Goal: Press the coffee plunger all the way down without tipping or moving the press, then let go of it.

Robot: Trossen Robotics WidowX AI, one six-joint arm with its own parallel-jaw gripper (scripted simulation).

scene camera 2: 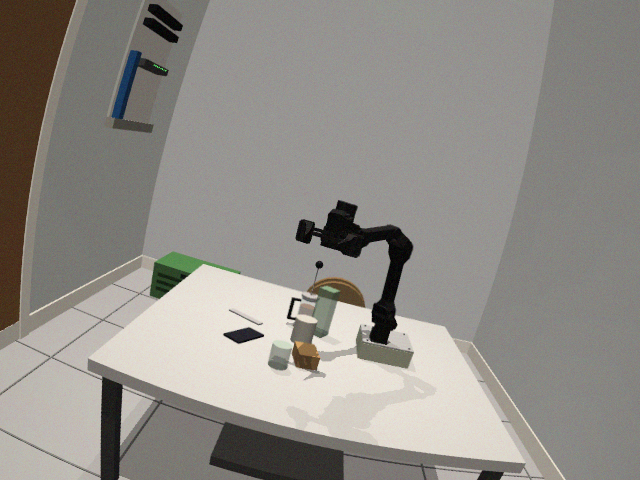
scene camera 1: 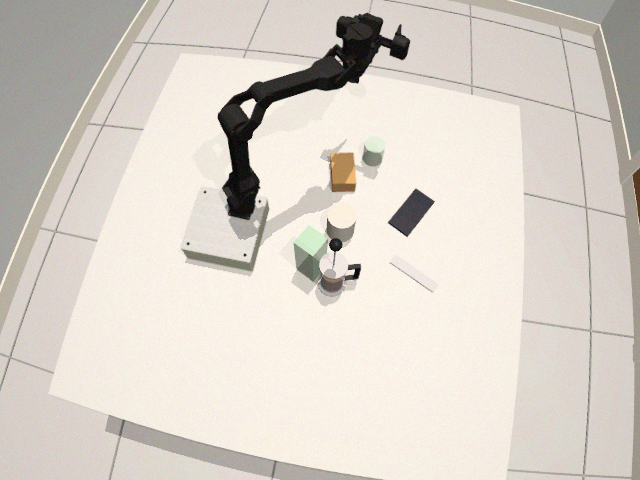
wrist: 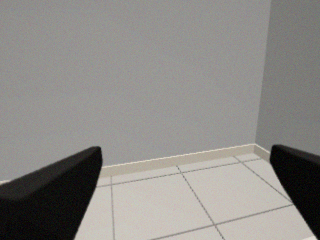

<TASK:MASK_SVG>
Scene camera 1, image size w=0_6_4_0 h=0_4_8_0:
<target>my gripper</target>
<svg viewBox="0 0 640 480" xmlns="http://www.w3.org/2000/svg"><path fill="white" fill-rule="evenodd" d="M337 20L336 35L341 39L347 33L347 28L350 24L364 23L372 29L370 47L372 58L374 58L375 54L378 54L379 47L382 45L391 50L389 56L405 60L411 41L404 35L401 35L402 24L398 26L398 30L395 32L394 39L392 40L380 35L383 19L375 17L368 12L364 13L364 15L356 15L355 17L340 16Z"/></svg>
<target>glass coffee press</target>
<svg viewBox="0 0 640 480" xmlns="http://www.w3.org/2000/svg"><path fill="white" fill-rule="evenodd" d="M338 238L332 239L329 243L330 249L334 252L328 252L323 255L319 263L318 288L324 295L330 297L343 293L347 280L358 280L362 268L361 264L348 265L346 257L337 252L342 248L342 241ZM347 270L355 270L354 275L346 275Z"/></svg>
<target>pale green box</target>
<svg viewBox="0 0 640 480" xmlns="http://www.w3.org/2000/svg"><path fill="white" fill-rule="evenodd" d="M308 225L293 244L296 270L314 282L320 275L319 263L323 255L327 253L328 238Z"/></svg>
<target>orange box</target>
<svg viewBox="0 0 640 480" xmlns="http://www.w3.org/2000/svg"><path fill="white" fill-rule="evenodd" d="M331 153L332 192L355 191L357 181L353 152Z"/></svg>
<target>dark flat slab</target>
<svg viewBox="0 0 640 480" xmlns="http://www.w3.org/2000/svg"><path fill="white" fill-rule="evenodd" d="M417 188L387 222L407 237L435 203L433 199Z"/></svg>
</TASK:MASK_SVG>
